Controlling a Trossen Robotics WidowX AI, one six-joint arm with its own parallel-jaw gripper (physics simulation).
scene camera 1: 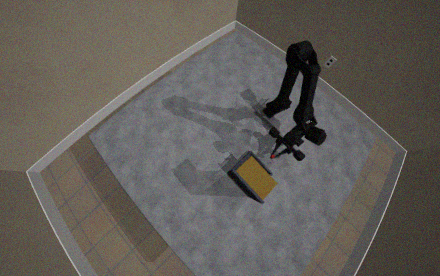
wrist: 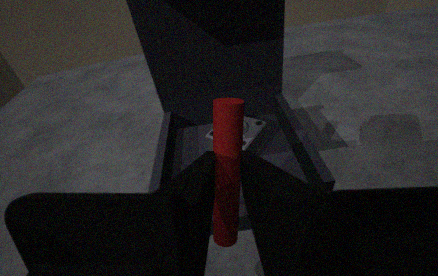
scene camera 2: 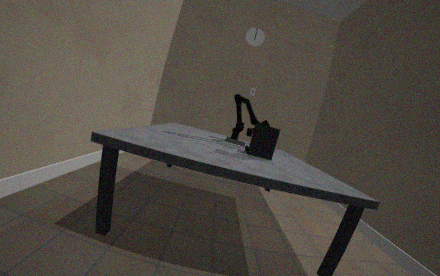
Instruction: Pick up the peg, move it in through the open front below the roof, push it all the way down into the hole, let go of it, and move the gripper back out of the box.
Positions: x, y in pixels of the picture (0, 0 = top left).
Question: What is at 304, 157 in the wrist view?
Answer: A dark box.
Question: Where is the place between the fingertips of my gripper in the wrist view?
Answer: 227, 159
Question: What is my gripper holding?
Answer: A red peg.
